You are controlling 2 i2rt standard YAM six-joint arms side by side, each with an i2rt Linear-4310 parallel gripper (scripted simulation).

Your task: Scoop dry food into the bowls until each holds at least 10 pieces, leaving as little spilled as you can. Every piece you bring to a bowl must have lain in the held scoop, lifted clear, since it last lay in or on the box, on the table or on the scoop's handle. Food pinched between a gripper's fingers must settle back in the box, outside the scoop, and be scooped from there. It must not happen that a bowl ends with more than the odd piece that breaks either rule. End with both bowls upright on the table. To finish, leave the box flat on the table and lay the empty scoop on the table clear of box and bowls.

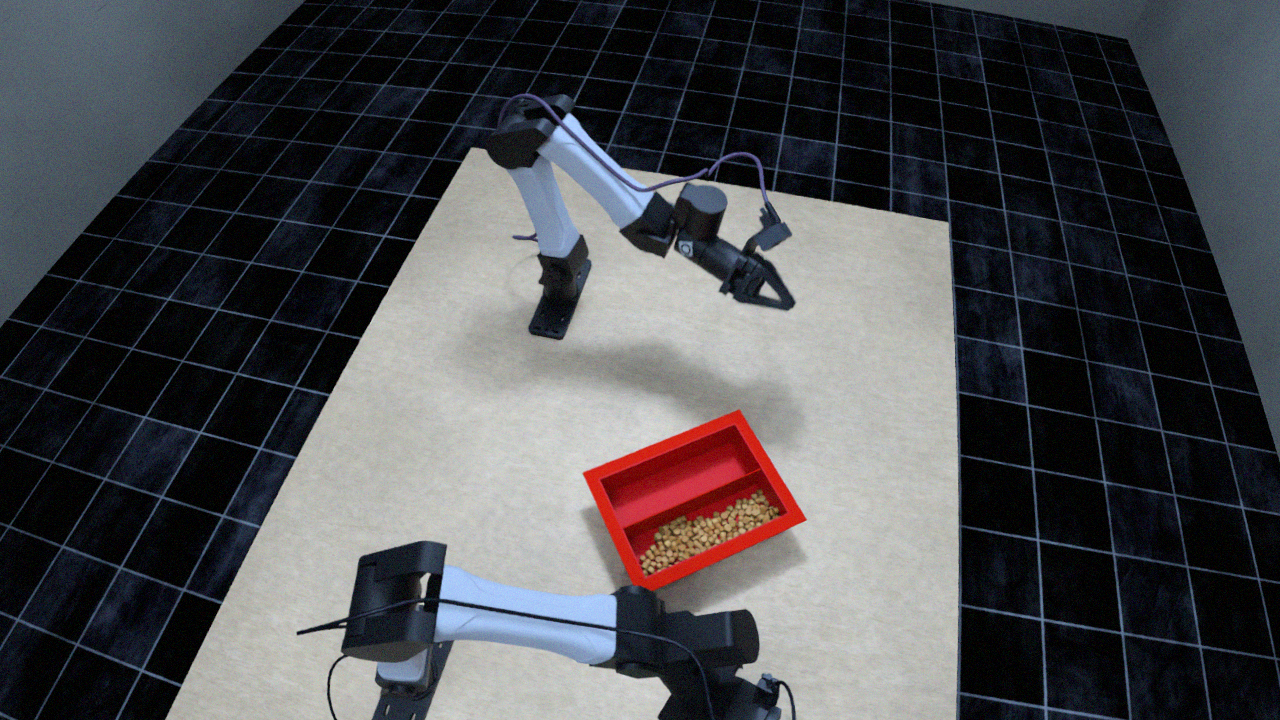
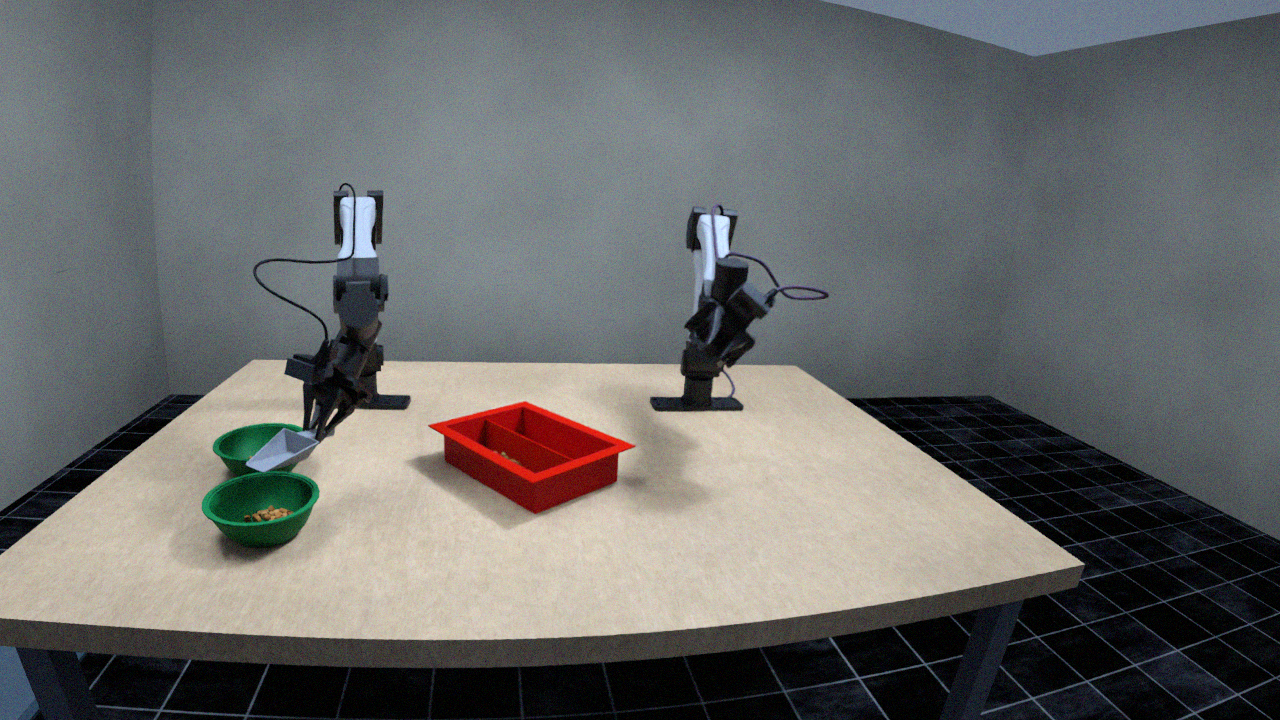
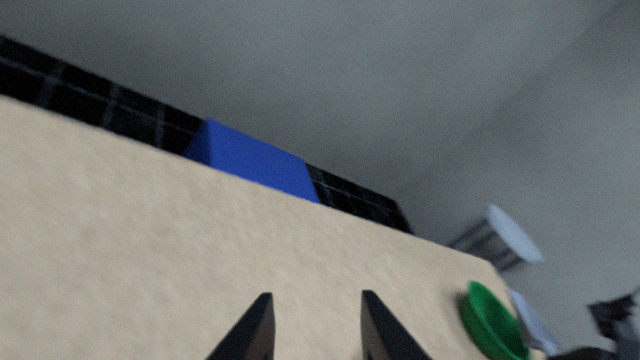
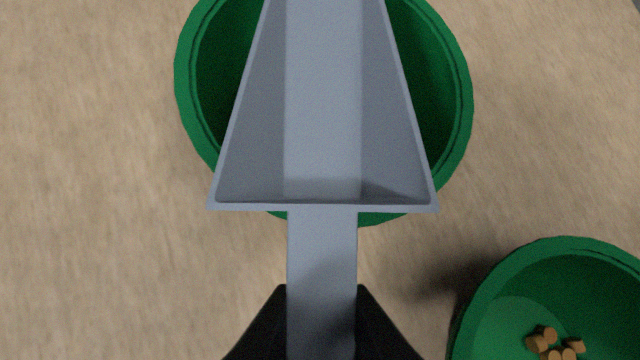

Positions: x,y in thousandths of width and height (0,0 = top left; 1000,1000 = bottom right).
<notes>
In view: my left gripper (image 1: 620,424), my right gripper (image 2: 243,612), a red box (image 1: 511,676), a grey-blue scoop (image 2: 225,622), a green bowl (image 2: 190,615) and a green bowl (image 2: 177,701).
The red box is seen too in image 2 (image 2: 421,610). The grey-blue scoop shows as well in image 3 (image 3: 818,849) and in image 4 (image 4: 505,354). My left gripper also shows in image 2 (image 2: 557,490) and in image 3 (image 3: 496,857). Image 3 does not show the red box: it is out of frame. Image 4 does not show the red box: it is out of frame.
</notes>
